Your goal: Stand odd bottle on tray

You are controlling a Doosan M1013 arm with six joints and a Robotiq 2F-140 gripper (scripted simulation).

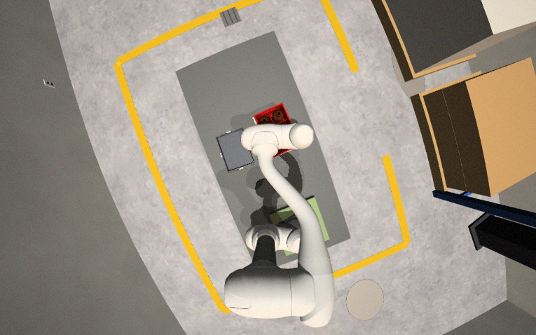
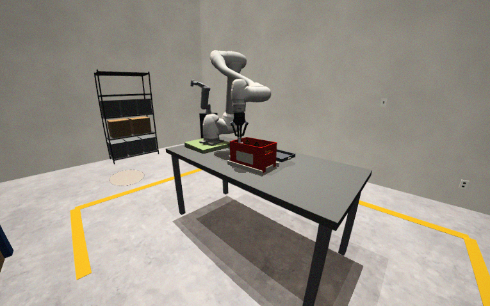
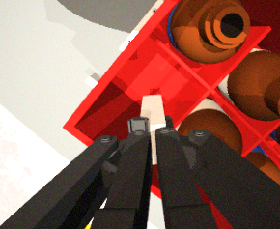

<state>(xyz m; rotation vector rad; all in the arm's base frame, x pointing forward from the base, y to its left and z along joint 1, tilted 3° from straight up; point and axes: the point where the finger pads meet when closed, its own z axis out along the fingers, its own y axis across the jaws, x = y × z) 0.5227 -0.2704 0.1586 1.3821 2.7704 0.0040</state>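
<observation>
Now: hand 9 cm short of the red crate, 9 cm above it and 3 cm to the right of it. Also, from my hand: dark grey tray (33 cm to the left, 16 cm below, 14 cm ahead).
</observation>
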